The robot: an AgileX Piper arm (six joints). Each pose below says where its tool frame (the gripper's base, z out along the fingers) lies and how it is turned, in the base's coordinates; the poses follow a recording.
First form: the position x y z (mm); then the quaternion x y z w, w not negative.
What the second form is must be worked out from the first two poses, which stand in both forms.
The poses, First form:
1: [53 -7 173 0.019 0.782 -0.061 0.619]
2: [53 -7 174 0.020 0.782 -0.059 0.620]
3: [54 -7 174 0.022 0.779 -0.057 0.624]
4: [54 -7 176 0.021 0.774 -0.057 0.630]
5: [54 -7 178 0.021 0.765 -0.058 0.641]
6: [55 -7 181 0.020 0.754 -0.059 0.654]
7: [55 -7 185 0.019 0.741 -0.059 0.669]
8: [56 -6 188 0.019 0.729 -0.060 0.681]
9: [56 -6 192 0.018 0.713 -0.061 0.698]
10: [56 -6 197 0.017 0.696 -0.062 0.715]
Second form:
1: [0.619 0.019 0.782 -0.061 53 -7 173]
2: [0.620 0.020 0.782 -0.059 53 -7 174]
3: [0.624 0.022 0.779 -0.057 54 -7 174]
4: [0.630 0.021 0.774 -0.057 54 -7 176]
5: [0.641 0.021 0.765 -0.058 54 -7 178]
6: [0.654 0.020 0.754 -0.059 55 -7 181]
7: [0.669 0.019 0.741 -0.059 55 -7 185]
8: [0.681 0.019 0.729 -0.060 56 -6 188]
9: [0.698 0.018 0.713 -0.061 56 -6 192]
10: [0.715 0.017 0.696 -0.062 56 -6 197]
